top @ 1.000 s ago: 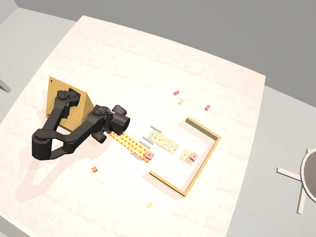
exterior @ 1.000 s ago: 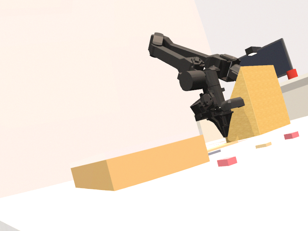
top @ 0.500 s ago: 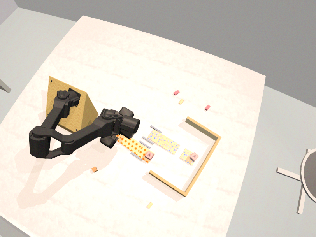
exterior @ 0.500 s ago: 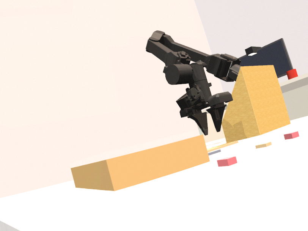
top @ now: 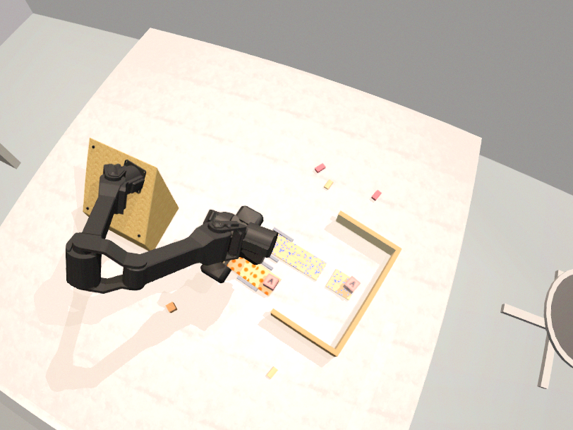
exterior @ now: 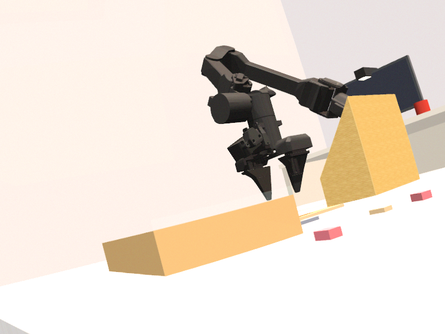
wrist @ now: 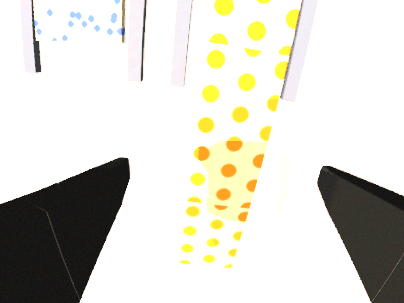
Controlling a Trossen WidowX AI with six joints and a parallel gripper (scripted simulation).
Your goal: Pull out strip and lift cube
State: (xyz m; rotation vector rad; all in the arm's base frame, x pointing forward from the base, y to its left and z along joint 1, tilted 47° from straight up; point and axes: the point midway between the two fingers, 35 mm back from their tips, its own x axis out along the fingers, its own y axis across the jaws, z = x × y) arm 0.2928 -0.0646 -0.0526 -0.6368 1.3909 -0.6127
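Right now my gripper tip is 5 cm above the orange-dotted strip. Round my gripper tip: blue-speckled strip 13 cm ahead, 8 cm to the left, 5 cm below.
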